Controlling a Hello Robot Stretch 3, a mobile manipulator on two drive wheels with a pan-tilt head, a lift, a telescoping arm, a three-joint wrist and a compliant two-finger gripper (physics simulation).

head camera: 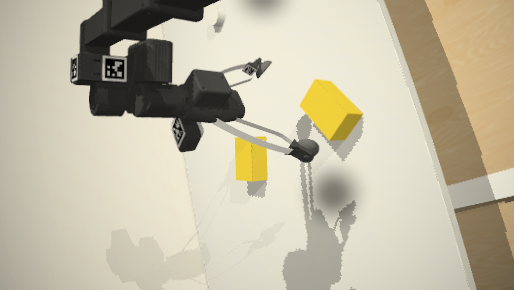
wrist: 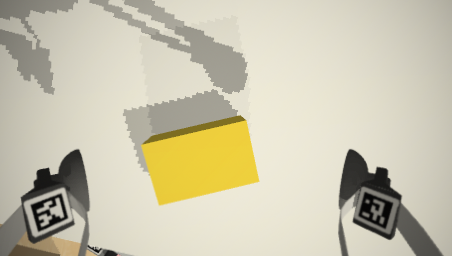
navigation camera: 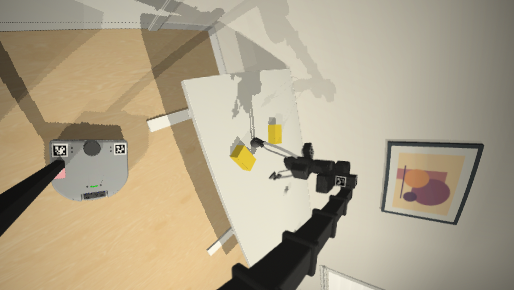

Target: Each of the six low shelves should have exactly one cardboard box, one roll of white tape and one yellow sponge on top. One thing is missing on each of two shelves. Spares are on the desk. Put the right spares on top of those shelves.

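Two yellow sponges stand on the pale desk (head camera: 400, 225) (navigation camera: 245, 215) (wrist: 400, 75). The front sponge (head camera: 330, 107) (navigation camera: 243, 158) (wrist: 202, 160), nearer the desk's front edge, is turned at an angle. The rear sponge (head camera: 251, 159) (navigation camera: 275, 134) is nearer the wall. A small white roll of tape (head camera: 219, 21) (navigation camera: 286, 190) lies farther along the desk, near the wall side. My gripper (head camera: 283, 109) (navigation camera: 266, 159) (wrist: 216, 170) is open and empty above the desk. In the wrist view the front sponge appears between the spread fingers, touching neither. The low shelves and cardboard boxes do not show.
My base (navigation camera: 92, 167) stands on the wooden floor (navigation camera: 165, 225) in front of the desk. The telescoping arm (navigation camera: 300, 240) reaches over the desk's rear side, close to the wall. A framed picture (navigation camera: 430, 180) hangs on that wall. Desk legs (navigation camera: 170, 120) stick out at the front.
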